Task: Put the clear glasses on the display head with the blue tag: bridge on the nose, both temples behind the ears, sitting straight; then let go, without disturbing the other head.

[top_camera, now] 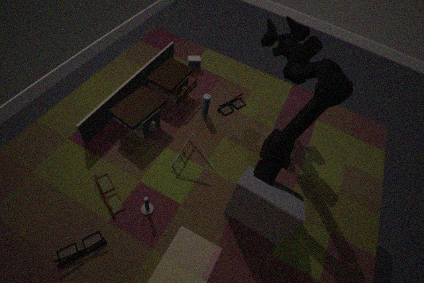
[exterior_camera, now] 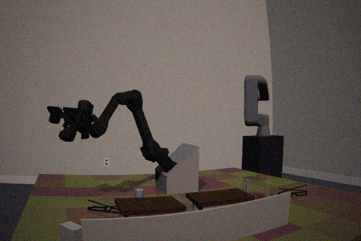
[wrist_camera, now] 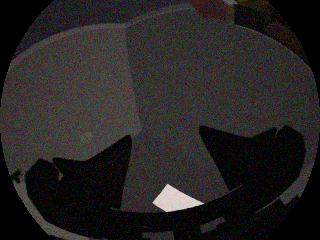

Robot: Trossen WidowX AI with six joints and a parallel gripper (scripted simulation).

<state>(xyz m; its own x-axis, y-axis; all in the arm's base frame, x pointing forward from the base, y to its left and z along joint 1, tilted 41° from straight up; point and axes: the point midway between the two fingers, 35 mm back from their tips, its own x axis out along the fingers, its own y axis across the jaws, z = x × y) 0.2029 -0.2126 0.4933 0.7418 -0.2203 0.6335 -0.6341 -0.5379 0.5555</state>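
Right now my gripper tip is 75 cm to the right of the white post, 34 cm above it and 5 cm short of it. Round my gripper tip: brown display head 31 cm below, 27 cm to the left, 27 cm ahead; then low white barrier 40 cm ahead, 38 cm to the left, 31 cm below.
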